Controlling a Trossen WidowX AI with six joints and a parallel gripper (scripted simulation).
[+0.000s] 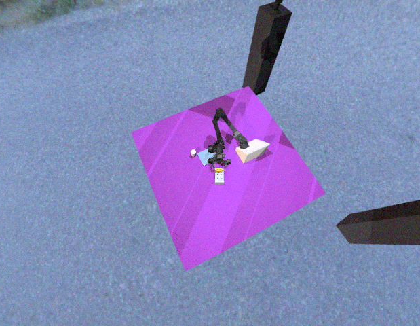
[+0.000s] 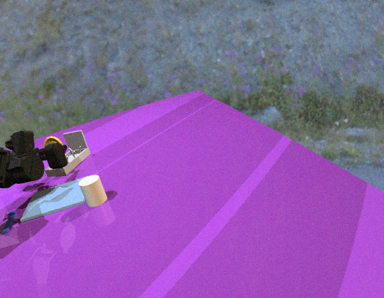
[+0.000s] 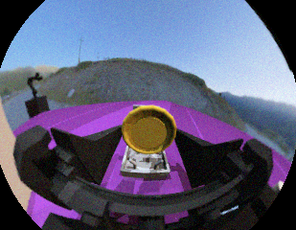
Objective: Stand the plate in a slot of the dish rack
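Now: gripper tip 10 mm short of the dish rack, 20 mm to the right of it and 50 mm above it. The rest, counted from my gripper tip: light blue board (10 mm behind, 190 mm to the right, 70 mm below); yellow plate (10 mm to the right); blue spoon (120 mm behind, 220 mm to the right, 70 mm below).
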